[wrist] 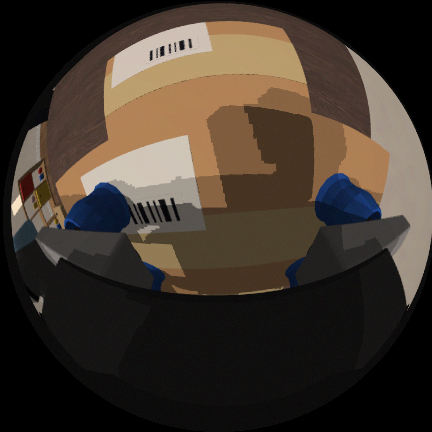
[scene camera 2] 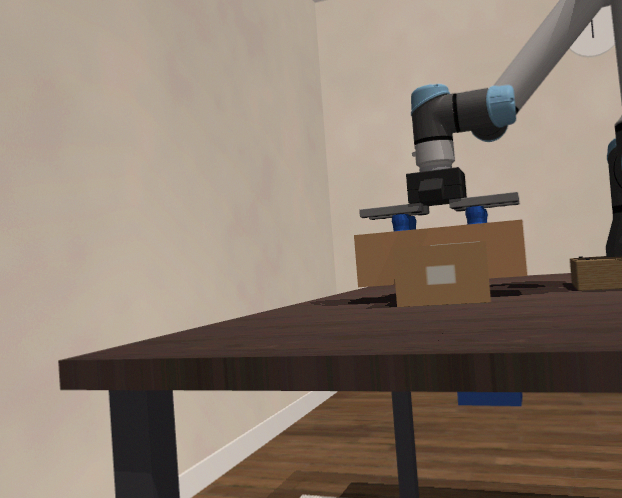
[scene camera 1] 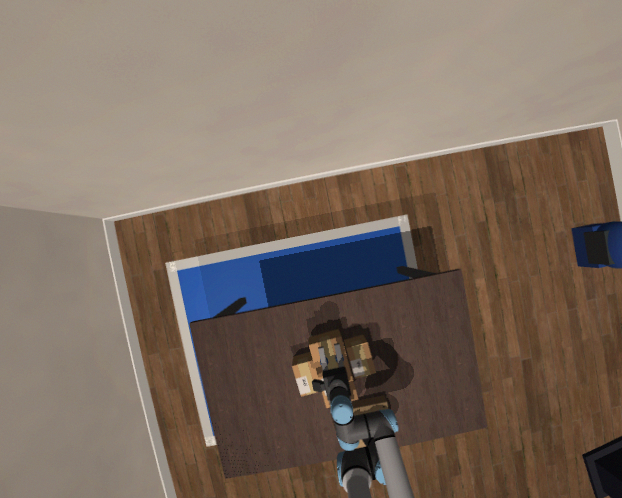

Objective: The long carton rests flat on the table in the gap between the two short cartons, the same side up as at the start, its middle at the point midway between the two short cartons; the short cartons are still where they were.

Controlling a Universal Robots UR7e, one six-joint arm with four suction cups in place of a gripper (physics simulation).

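Frame: origin at the arm's base, x ahead, y left, z up, level; metres.
Where they show: hand, tool point: (wrist: 223, 234).
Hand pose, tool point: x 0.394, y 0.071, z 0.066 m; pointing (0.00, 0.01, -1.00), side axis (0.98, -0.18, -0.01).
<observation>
After its pixels a point has its place.
My suction gripper (scene camera 1: 331, 356) (scene camera 2: 440, 217) (wrist: 222, 210) @(x 0.394, y 0.071, z 0.066 m) has its blue cups on the top of the long brown carton (scene camera 1: 326, 343) @(x 0.536, y 0.053, z 0.078 m) (scene camera 2: 506, 254) @(x 0.288, y 0.162, z 0.021 m) (wrist: 260, 185) @(x 0.419, y 0.108, z 0.079 m) and holds it level. The long carton is in the gap between the two short cartons. Its lower edge looks slightly above the table (scene camera 1: 249, 373) @(x 0.484, y 0.486, z -0.053 m) (scene camera 2: 259, 337) @(x 0.638, y 0.566, z -0.054 m), though much of it is hidden. The left short carton (scene camera 1: 302, 369) @(x 0.450, y 0.205, z 0.046 m) (scene camera 2: 415, 290) @(x 0.451, y 0.248, z -0.027 m) (wrist: 240, 55) @(x 0.433, y 0.193, z 0.046 m) stands upright, nearest in scene camera 2. The right short carton (scene camera 1: 359, 352) @(x 0.426, y -0.070, z 0.047 m) stands on the other side. Contact between cartons cannot be told.
A low wooden block (scene camera 1: 374, 404) @(x 0.133, y -0.044, z 0.000 m) (scene camera 2: 597, 274) @(x 0.132, y 0.129, z -0.026 m) lies near the right short carton on the robot's side. The arm (scene camera 1: 381, 427) @(x 0.289, y -0.038, z 0.341 m) (scene camera 2: 467, 111) @(x 0.331, y 0.116, z 0.292 m) reaches over the table. A blue area with a pale border (scene camera 1: 285, 241) lies below, beyond the table's far edge.
</observation>
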